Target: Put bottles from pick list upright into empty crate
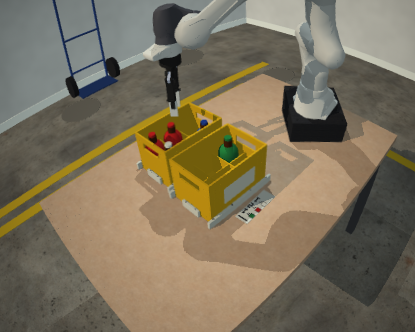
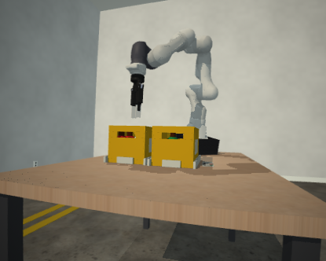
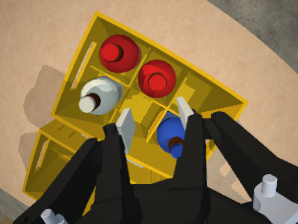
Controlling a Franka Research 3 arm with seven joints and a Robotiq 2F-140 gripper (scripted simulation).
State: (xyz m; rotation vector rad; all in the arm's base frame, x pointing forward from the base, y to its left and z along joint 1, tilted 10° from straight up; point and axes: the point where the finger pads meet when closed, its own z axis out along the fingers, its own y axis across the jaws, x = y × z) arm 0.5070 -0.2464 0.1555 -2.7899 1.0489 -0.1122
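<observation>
Now: hand 17 cm above the red-label bottle, 3 cm to the left of it and 1 cm short of it. Also, from my hand: white-capped bottle (17 cm below, 9 cm ahead, 7 cm to the left); then blue-label bottle (17 cm below, 9 cm behind, 5 cm to the left); then green bottle (18 cm to the left, 17 cm below, 9 cm behind).
</observation>
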